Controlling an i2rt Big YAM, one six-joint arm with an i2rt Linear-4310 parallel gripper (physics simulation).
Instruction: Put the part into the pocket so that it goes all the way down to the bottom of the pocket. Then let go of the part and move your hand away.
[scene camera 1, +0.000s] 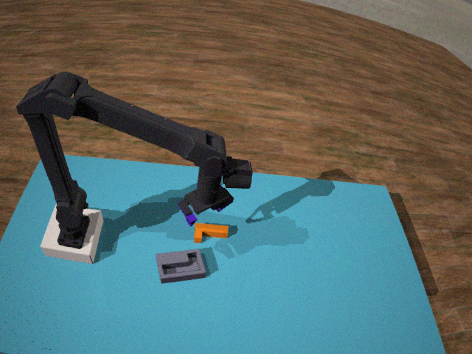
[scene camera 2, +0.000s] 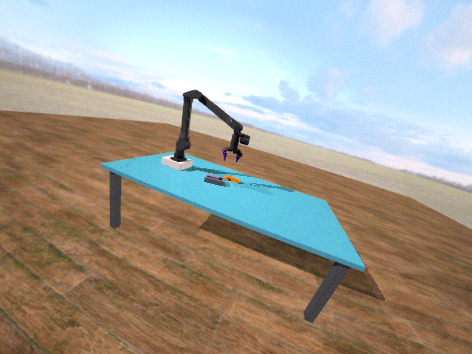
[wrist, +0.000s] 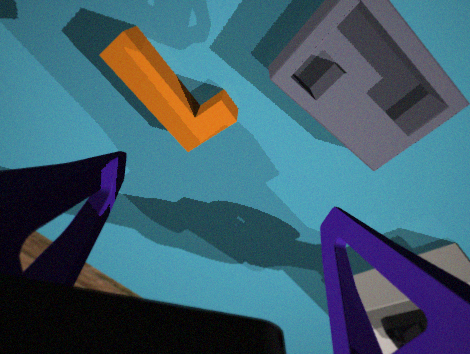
my gripper: open, holds nothing
an orange L-shaped part: on the table
